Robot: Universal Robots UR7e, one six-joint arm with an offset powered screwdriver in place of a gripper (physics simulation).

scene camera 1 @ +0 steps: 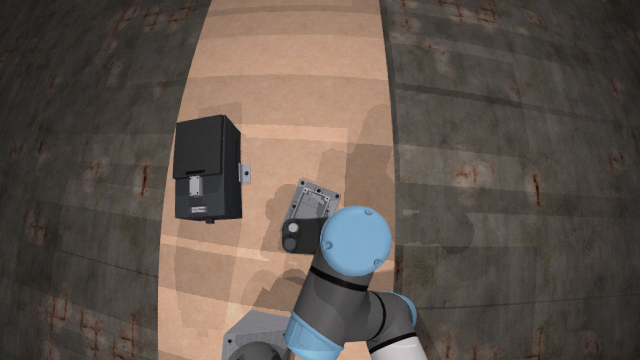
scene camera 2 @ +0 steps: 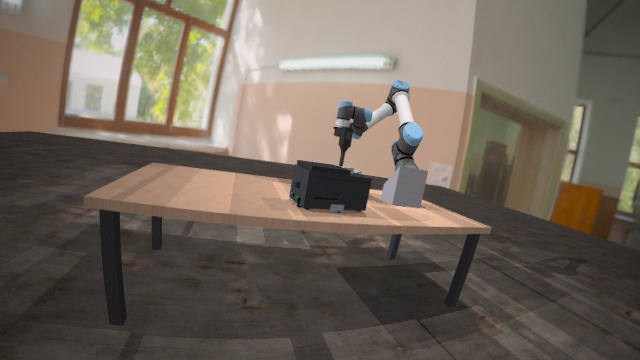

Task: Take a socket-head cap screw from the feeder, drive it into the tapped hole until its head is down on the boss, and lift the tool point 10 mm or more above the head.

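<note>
The black screw feeder (scene camera 1: pixel 199 147) (scene camera 2: pixel 332 189) stands on the table, with a small silver block (scene camera 1: pixel 195 185) on its lower front part in scene camera 1. The grey metal workpiece (scene camera 1: pixel 310 187) lies tilted to the feeder's right, with several dark holes along its rim. My screwdriver (scene camera 1: pixel 294 237) (scene camera 2: pixel 341 161) points down over the workpiece's near end, and its housing covers that end in scene camera 1. In scene camera 2 the tool's lower end is hidden behind the feeder. The bit tip, any screw on it and the boss under it cannot be made out.
The arm's blue-capped wrist (scene camera 1: pixel 356 240) (scene camera 2: pixel 345 104) is beside the tool. The grey base block (scene camera 1: pixel 257 322) (scene camera 2: pixel 406 187) stands at the near end of the wooden table (scene camera 1: pixel 290 55) (scene camera 2: pixel 200 192). A small metal bracket (scene camera 1: pixel 245 173) (scene camera 2: pixel 337 208) sticks out from the feeder.
</note>
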